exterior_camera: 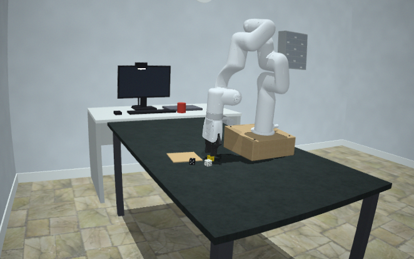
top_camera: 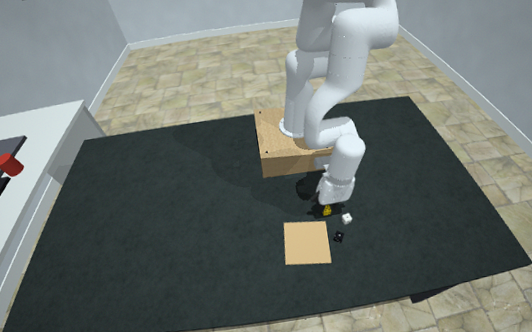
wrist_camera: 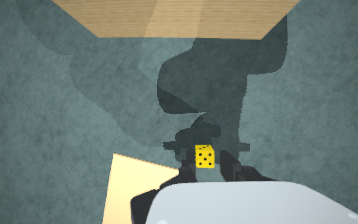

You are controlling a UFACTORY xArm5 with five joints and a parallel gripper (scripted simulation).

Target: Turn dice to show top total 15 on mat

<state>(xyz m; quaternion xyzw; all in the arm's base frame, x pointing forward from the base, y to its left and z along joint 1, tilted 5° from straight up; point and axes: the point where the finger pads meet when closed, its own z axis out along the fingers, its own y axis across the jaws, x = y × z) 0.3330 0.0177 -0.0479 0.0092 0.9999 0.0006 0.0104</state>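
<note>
Now: hand 4 cm above the yellow die. Also, from my hand: black die 10 cm ahead, 4 cm below; then tan mat 10 cm to the right, 9 cm ahead, 5 cm below; then white die 5 cm to the left, 5 cm ahead, 4 cm below.
</note>
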